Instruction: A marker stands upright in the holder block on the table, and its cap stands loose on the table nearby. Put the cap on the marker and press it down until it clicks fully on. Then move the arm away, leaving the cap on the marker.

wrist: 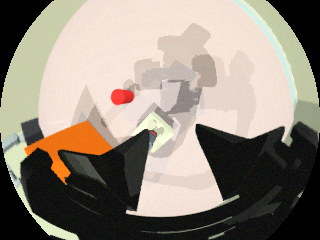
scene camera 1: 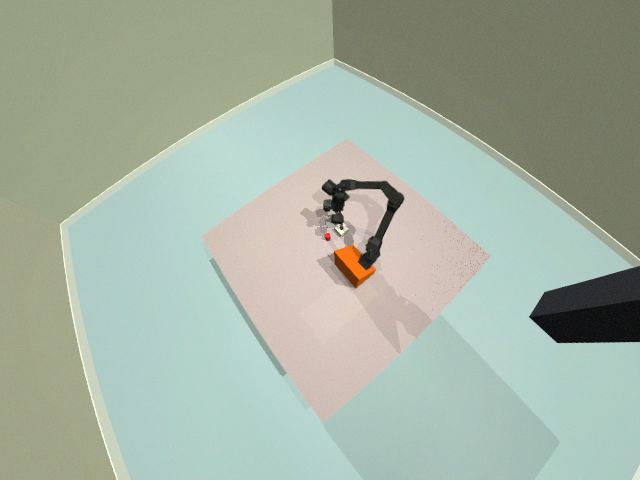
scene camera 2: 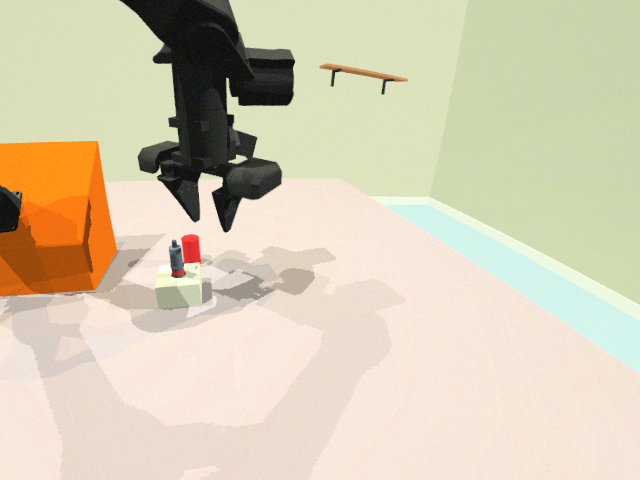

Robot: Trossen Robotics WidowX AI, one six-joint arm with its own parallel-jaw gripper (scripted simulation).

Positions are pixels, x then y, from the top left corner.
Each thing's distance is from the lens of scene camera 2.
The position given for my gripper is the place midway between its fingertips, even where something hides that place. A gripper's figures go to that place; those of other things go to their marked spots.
my gripper [scene camera 2: 211,226]: 42 cm
pale holder block [scene camera 2: 191,295]: 44 cm
